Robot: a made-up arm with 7 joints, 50 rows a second.
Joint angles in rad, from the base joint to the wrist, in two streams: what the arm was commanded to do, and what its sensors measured. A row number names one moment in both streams.
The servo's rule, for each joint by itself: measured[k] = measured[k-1] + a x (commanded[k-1-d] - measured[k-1]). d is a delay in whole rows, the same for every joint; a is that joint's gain. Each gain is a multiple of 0.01, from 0.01 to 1. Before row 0 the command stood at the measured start. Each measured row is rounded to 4 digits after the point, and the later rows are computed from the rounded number. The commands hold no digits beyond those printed.
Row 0, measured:
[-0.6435 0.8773 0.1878 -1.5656 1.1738 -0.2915 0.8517]
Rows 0 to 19, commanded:
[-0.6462 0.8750 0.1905 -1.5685 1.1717 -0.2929 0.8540]
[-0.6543 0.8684 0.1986 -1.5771 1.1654 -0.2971 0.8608]
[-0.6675 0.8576 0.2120 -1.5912 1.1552 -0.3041 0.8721]
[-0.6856 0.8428 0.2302 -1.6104 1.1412 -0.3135 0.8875]
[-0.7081 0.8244 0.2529 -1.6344 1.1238 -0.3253 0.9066]
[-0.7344 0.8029 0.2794 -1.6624 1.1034 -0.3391 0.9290]
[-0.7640 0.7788 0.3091 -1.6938 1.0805 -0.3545 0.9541]
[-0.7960 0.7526 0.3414 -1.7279 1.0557 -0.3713 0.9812]
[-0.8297 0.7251 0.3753 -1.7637 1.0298 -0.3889 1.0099]
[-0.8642 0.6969 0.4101 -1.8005 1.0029 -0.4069 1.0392]
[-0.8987 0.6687 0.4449 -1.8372 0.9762 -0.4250 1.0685]
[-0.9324 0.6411 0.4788 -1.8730 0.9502 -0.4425 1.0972]
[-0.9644 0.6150 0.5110 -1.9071 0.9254 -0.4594 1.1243]
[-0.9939 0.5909 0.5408 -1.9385 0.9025 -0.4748 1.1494]
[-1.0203 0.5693 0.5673 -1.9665 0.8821 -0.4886 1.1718]
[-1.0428 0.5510 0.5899 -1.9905 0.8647 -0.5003 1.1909]
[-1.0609 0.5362 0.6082 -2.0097 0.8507 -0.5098 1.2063]
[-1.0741 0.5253 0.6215 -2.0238 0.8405 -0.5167 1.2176]
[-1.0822 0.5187 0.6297 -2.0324 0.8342 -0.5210 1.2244]
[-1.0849 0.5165 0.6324 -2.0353 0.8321 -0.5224 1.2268]
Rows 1 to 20, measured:
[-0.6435 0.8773 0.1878 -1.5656 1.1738 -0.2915 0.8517]
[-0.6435 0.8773 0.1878 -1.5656 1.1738 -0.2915 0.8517]
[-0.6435 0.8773 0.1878 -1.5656 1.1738 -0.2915 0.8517]
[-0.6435 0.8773 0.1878 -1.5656 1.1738 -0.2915 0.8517]
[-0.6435 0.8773 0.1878 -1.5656 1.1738 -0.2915 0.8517]
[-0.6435 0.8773 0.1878 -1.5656 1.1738 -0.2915 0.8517]
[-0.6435 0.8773 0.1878 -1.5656 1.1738 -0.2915 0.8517]
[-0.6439 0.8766 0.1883 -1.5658 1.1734 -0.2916 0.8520]
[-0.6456 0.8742 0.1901 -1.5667 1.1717 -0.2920 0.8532]
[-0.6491 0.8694 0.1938 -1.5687 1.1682 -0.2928 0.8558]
[-0.6549 0.8617 0.2000 -1.5720 1.1625 -0.2942 0.8602]
[-0.6634 0.8509 0.2090 -1.5770 1.1544 -0.2964 0.8667]
[-0.6748 0.8370 0.2210 -1.5838 1.1437 -0.2994 0.8754]
[-0.6891 0.8201 0.2360 -1.5926 1.1304 -0.3033 0.8864]
[-0.7062 0.8005 0.2539 -1.6034 1.1147 -0.3081 0.8997]
[-0.7260 0.7786 0.2745 -1.6162 1.0969 -0.3138 0.9151]
[-0.7481 0.7549 0.2976 -1.6309 1.0772 -0.3203 0.9325]
[-0.7722 0.7299 0.3226 -1.6474 1.0560 -0.3276 0.9515]
[-0.7978 0.7041 0.3492 -1.6654 1.0338 -0.3356 0.9719]
[-0.8245 0.6783 0.3767 -1.6847 1.0110 -0.3443 0.9932]
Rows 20 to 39, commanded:
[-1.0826 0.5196 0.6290 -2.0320 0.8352 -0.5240 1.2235]
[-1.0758 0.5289 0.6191 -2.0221 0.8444 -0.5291 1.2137]
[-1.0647 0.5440 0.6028 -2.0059 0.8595 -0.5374 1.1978]
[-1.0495 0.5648 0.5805 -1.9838 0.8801 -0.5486 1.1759]
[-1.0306 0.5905 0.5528 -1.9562 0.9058 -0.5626 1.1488]
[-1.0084 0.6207 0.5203 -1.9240 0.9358 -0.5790 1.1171]
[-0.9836 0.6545 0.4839 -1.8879 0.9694 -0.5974 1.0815]
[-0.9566 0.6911 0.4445 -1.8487 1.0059 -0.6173 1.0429]
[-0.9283 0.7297 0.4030 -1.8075 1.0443 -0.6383 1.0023]
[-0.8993 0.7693 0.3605 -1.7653 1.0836 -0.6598 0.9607]
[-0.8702 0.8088 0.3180 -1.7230 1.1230 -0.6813 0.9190]
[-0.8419 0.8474 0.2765 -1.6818 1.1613 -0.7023 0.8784]
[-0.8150 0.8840 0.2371 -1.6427 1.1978 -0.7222 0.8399]
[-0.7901 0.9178 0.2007 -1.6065 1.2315 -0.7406 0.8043]
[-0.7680 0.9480 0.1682 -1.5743 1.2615 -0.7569 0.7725]
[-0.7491 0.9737 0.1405 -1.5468 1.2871 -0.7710 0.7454]
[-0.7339 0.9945 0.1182 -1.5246 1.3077 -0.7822 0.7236]
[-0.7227 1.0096 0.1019 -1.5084 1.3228 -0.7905 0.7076]
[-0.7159 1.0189 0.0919 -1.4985 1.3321 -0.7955 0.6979]
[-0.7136 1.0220 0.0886 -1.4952 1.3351 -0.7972 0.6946]
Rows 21 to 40, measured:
[-0.8516 0.6530 0.4046 -1.7050 0.9882 -0.3534 1.0151]
[-0.8786 0.6287 0.4323 -1.7259 0.9659 -0.3629 1.0370]
[-0.9049 0.6062 0.4591 -1.7471 0.9446 -0.3725 1.0585]
[-0.9299 0.5859 0.4844 -1.7681 0.9249 -0.3821 1.0792]
[-0.9530 0.5683 0.5077 -1.7886 0.9072 -0.3915 1.0986]
[-0.9737 0.5539 0.5284 -1.8081 0.8919 -0.4006 1.1162]
[-0.9915 0.5431 0.5461 -1.8263 0.8793 -0.4091 1.1317]
[-1.0061 0.5363 0.5602 -1.8428 0.8700 -0.4171 1.1446]
[-1.0173 0.5342 0.5702 -1.8571 0.8646 -0.4249 1.1543]
[-1.0249 0.5370 0.5757 -1.8690 0.8635 -0.4328 1.1604]
[-1.0288 0.5451 0.5765 -1.8782 0.8670 -0.4409 1.1626]
[-1.0291 0.5583 0.5725 -1.8844 0.8751 -0.4494 1.1607]
[-1.0258 0.5764 0.5636 -1.8876 0.8878 -0.4585 1.1546]
[-1.0190 0.5990 0.5501 -1.8876 0.9049 -0.4682 1.1444]
[-1.0090 0.6257 0.5321 -1.8845 0.9261 -0.4786 1.1302]
[-0.9961 0.6559 0.5102 -1.8783 0.9509 -0.4898 1.1123]
[-0.9806 0.6888 0.4848 -1.8693 0.9788 -0.5017 1.0911]
[-0.9629 0.7236 0.4564 -1.8576 1.0091 -0.5143 1.0670]
[-0.9435 0.7595 0.4258 -1.8435 1.0411 -0.5275 1.0406]
[-0.9229 0.7956 0.3937 -1.8274 1.0740 -0.5411 1.0125]

